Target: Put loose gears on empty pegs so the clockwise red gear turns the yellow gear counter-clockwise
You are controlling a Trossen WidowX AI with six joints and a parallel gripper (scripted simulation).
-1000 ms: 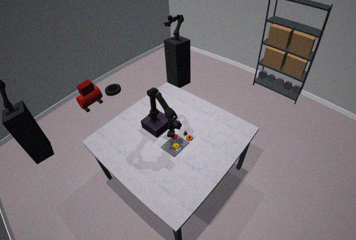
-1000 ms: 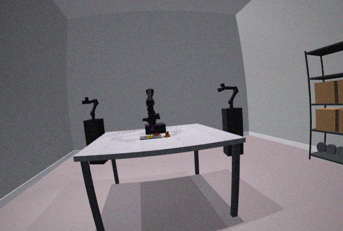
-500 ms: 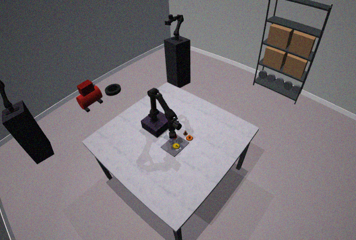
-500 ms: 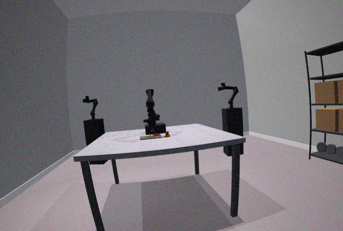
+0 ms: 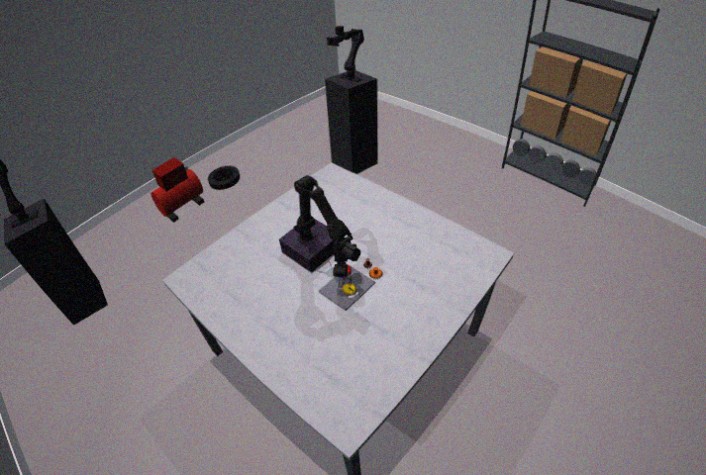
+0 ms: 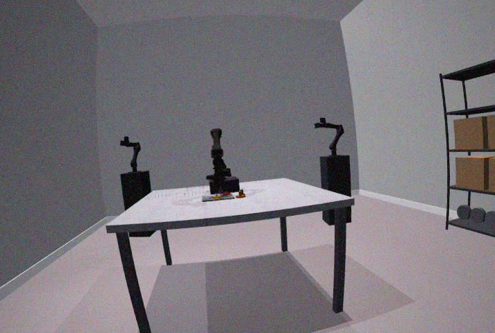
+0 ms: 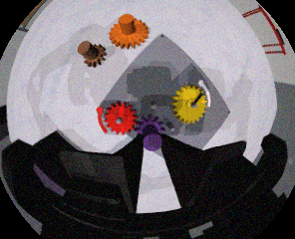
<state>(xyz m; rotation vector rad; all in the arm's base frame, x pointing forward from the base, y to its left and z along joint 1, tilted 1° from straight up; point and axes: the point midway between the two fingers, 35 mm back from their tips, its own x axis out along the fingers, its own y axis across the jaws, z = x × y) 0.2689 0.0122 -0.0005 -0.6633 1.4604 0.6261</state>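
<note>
Now: gripper tip 20 mm past the red gear, 40 mm to the right of it and 40 mm above it. From my gripper tip the other things lie so: brown gear: 10 mm ahead, 150 mm to the left, 40 mm below; then purple gear: 10 mm below; then yellow gear: 70 mm ahead, 20 mm to the right, 40 mm below.
</note>
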